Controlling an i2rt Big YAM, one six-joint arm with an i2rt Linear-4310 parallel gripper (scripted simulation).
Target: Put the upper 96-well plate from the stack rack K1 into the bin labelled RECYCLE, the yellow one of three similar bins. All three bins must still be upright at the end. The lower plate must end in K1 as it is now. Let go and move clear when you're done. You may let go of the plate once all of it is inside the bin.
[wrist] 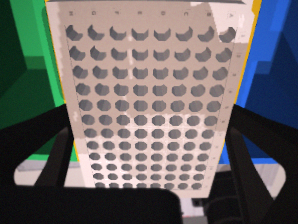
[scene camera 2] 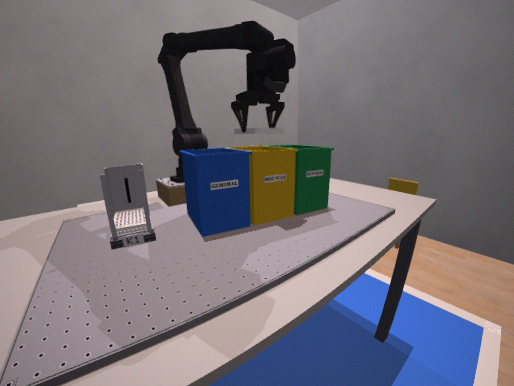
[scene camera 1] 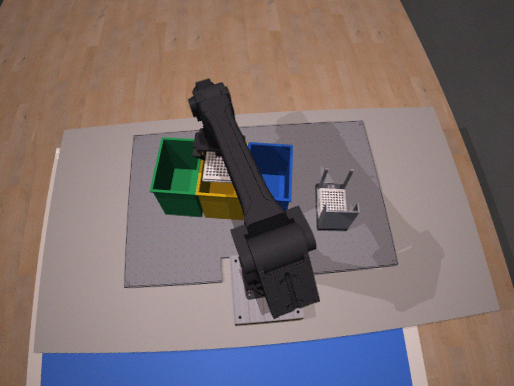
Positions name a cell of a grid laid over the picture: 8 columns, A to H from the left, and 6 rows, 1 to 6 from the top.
Scene:
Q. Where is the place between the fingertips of my gripper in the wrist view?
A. E3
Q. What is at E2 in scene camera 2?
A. My gripper.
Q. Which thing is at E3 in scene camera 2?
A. A yellow recycle bin.

